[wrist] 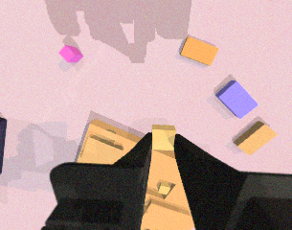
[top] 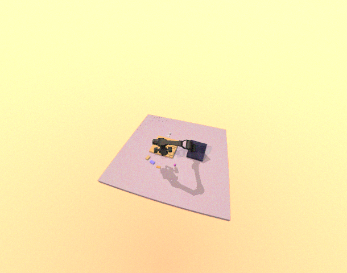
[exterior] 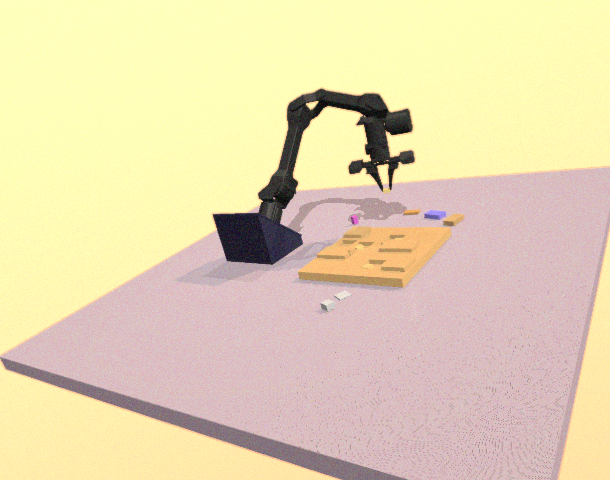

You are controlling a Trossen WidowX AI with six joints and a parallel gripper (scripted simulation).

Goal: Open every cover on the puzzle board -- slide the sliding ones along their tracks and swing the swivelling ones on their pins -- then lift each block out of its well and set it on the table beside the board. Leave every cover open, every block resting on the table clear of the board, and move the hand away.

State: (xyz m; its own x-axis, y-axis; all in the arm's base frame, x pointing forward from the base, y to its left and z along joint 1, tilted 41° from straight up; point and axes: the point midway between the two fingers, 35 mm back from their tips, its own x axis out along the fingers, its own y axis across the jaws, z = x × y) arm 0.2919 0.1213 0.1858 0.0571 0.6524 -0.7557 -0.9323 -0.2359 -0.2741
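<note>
Now: gripper tip 11 cm short of the blue block, 10 cm above it and 6 cm to the right of it. Also, from my gripper tip: magenta block: 14 cm behind, 10 cm below, 2 cm to the left; grey cube: 49 cm to the right, 10 cm below, 6 cm ahead.
</note>
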